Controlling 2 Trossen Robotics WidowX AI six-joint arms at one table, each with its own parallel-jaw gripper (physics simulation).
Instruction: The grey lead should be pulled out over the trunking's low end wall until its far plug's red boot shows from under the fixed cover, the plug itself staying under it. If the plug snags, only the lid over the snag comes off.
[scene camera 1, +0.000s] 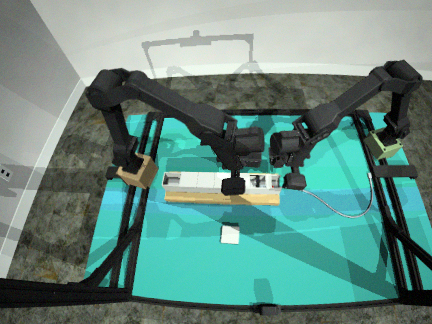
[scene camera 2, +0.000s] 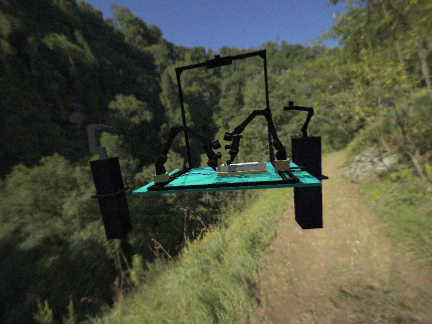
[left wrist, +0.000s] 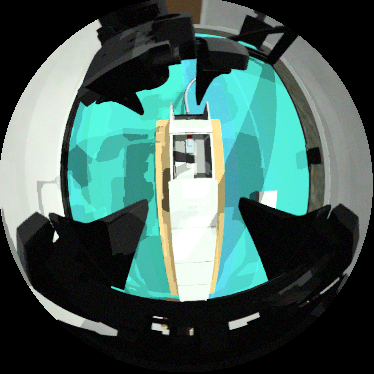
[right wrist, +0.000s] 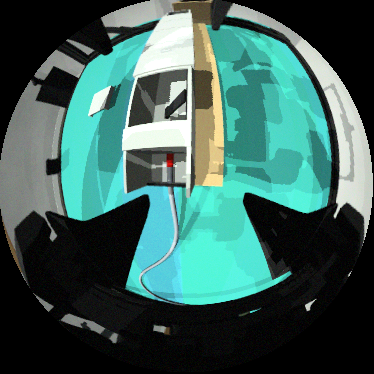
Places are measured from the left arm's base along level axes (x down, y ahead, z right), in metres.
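Where they show: left gripper, fingertip midpoint: (scene camera 1: 242, 176) (scene camera 2: 232, 161) (left wrist: 194, 203) (right wrist: 154, 34); right gripper, fingertip midpoint: (scene camera 1: 281, 176) (scene camera 2: 216, 169) (left wrist: 168, 106) (right wrist: 197, 198); left arm's base at its link origin: (scene camera 1: 132, 164) (scene camera 2: 281, 159) (left wrist: 179, 327); right arm's base at its link origin: (scene camera 1: 386, 138) (scene camera 2: 160, 173).
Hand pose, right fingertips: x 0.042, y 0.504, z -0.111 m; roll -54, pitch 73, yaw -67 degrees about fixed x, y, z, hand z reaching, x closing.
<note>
Things, the pixels of their centre, and the offset from my right fingertips. "*": a spot on its surface instead.
- red boot at the middle of its body: (right wrist: 169, 152) dx +0.021, dy -0.032, dz +0.038 m
- fixed cover at the middle of its body: (right wrist: 152, 135) (left wrist: 190, 125) (scene camera 1: 268, 181) dx -0.024, dy -0.039, dz +0.040 m
- pale plug at the middle of its body: (left wrist: 189, 146) dx +0.021, dy -0.052, dz +0.043 m
- dark bar at the middle of its body: (right wrist: 173, 105) (left wrist: 184, 157) dx -0.001, dy -0.075, dz +0.040 m
- loose white lid at the middle of its body: (left wrist: 265, 203) (right wrist: 100, 100) (scene camera 1: 230, 235) dx +0.045, dy -0.117, dz +0.226 m
- lead's white end at a spot on its surface: (scene camera 1: 370, 175) * dx +0.044, dy +0.338, dz -0.113 m
The grey lead (scene camera 1: 353, 217) (left wrist: 187, 97) (right wrist: 175, 225) runs over the trunking's low end wall (right wrist: 156, 185) onto the mat. In the right wrist view the red boot (right wrist: 170, 160) shows just past the fixed cover (left wrist: 191, 126) (right wrist: 157, 136), on the low-wall side. In the left wrist view red and the pale plug (left wrist: 190, 146) show at the cover's inner edge. One bay beside the cover is open and has a dark bar (left wrist: 184, 156) (right wrist: 175, 105) across it. My left gripper (scene camera 1: 233, 186) (left wrist: 194, 203) is open above the lids (left wrist: 192, 245). My right gripper (scene camera 1: 295, 181) (right wrist: 197, 198) is open and empty beyond the low end.
A loose white lid (scene camera 1: 230, 234) (left wrist: 268, 198) (right wrist: 101, 100) lies on the mat in front of the trunking. A wooden strip (scene camera 1: 220, 199) (right wrist: 207, 150) runs along the trunking. The lead's white end (scene camera 1: 370, 175) lies by the right rail. The two arms' wrists are close together.
</note>
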